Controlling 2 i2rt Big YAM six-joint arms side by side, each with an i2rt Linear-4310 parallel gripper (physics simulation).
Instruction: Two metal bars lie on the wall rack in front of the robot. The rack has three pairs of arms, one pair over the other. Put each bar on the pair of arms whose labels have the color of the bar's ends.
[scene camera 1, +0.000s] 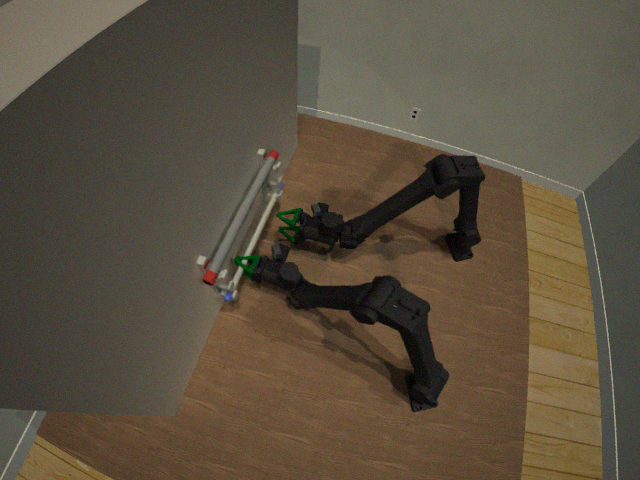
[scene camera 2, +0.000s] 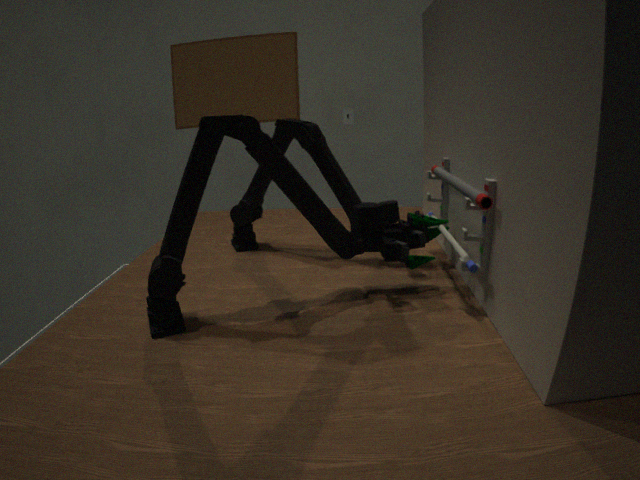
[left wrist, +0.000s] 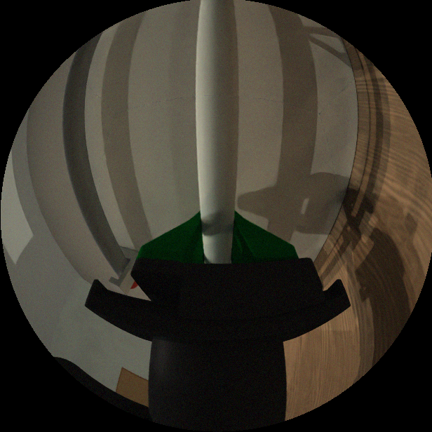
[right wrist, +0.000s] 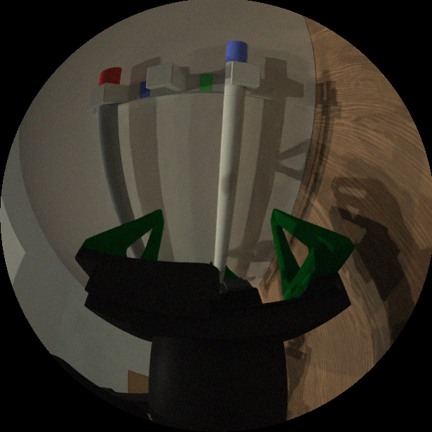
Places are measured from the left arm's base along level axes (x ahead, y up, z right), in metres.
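Where they show: left gripper, fingertip midpoint: (scene camera 1: 235, 259) (scene camera 2: 448, 224); right gripper, fingertip midpoint: (scene camera 1: 277, 221) (scene camera 2: 436, 240); left arm's base, link origin: (scene camera 1: 420, 391) (scene camera 2: 244, 245); right arm's base, link origin: (scene camera 1: 458, 247) (scene camera 2: 166, 324).
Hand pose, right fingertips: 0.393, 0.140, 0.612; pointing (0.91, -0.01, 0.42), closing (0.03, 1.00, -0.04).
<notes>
Each offset is from my right fingertips to the centre of the thing, as dx, dy, dz. "pt": to the spot under its first point. Level surfaces: height alone.
The thick grey bar with red ends {+0.096, +0.142, -0.040} (scene camera 1: 240, 217) (scene camera 2: 460, 183) (left wrist: 74, 115) (right wrist: 109, 145) lies on the top pair of arms, with red labels. The thinner white bar with blue ends {+0.078, -0.012, -0.040} (scene camera 1: 265, 215) (scene camera 2: 453, 242) (left wrist: 216, 100) (right wrist: 230, 135) lies on the bottom pair, beside green labels (right wrist: 206, 82). The middle pair (right wrist: 165, 76), with blue labels (right wrist: 144, 89), holds no bar. My left gripper (scene camera 1: 240, 262) (left wrist: 217, 214) is shut on the white bar near one end. My right gripper (scene camera 1: 279, 222) (right wrist: 216, 215) is open, short of the white bar's middle, one finger above and one below its line.
The rack {pt +0.024, +0.185, +0.163} (scene camera 2: 491, 181) is fixed to the grey wall (scene camera 1: 155, 232) (scene camera 2: 547, 206). My two wrists are close together in scene camera 1. The grey bar runs above both grippers, nearer the wall. The brown wooden floor {dy -0.140} (scene camera 1: 310, 387) (scene camera 2: 310, 403) lies below the arms.
</notes>
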